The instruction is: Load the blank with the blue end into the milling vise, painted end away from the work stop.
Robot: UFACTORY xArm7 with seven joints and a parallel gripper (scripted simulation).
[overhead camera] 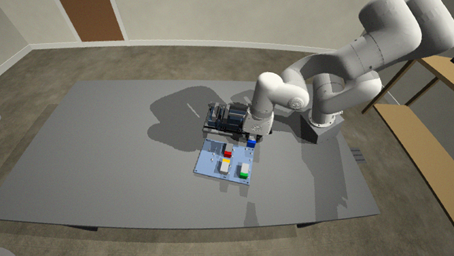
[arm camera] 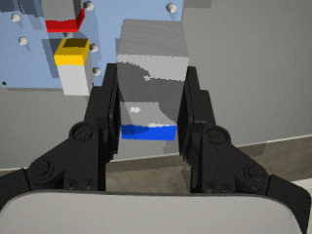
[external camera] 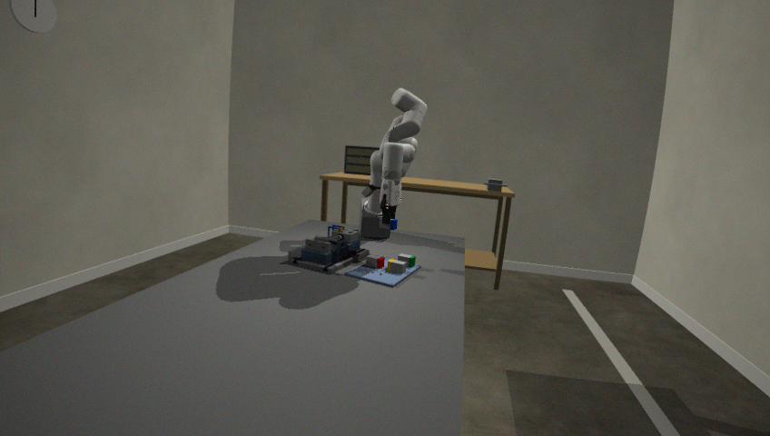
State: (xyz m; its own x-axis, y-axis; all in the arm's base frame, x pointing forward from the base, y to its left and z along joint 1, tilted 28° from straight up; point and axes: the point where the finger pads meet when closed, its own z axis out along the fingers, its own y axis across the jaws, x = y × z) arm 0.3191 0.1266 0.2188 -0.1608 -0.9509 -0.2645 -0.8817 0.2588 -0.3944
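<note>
The blue-ended blank lies 2 cm below my hand. Also, from my hand: yellow-ended blank: 10 cm ahead, 7 cm to the left, 15 cm below; red-ended blank: 9 cm ahead, 2 cm to the right, 15 cm below; green-ended blank: 2 cm ahead, 9 cm to the left, 15 cm below.
</note>
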